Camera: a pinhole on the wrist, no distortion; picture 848 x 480 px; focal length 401.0 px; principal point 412.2 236.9 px. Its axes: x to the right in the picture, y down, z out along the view. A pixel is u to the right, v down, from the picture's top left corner.
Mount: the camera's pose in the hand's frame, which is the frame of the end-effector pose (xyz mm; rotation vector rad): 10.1 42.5 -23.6 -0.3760 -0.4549 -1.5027
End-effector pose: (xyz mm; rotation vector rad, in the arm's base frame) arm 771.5 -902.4 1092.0 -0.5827 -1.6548 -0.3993
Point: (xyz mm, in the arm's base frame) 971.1 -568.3 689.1
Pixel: outside the picture
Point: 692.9 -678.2 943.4
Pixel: 458.8 83.2
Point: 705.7 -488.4 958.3
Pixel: 356.5 190.3
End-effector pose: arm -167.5 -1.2 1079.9 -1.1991 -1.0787 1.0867
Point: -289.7 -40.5 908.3
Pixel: 300.3 93.3
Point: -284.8 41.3 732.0
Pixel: 100.8 259.9
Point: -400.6 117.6 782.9
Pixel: 292.5 326.3
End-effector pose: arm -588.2 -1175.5 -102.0 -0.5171 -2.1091 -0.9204
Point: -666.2 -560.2 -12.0
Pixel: 372.6 359.1
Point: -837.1 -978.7 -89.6
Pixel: outside the picture
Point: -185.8 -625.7 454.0
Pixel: outside the picture
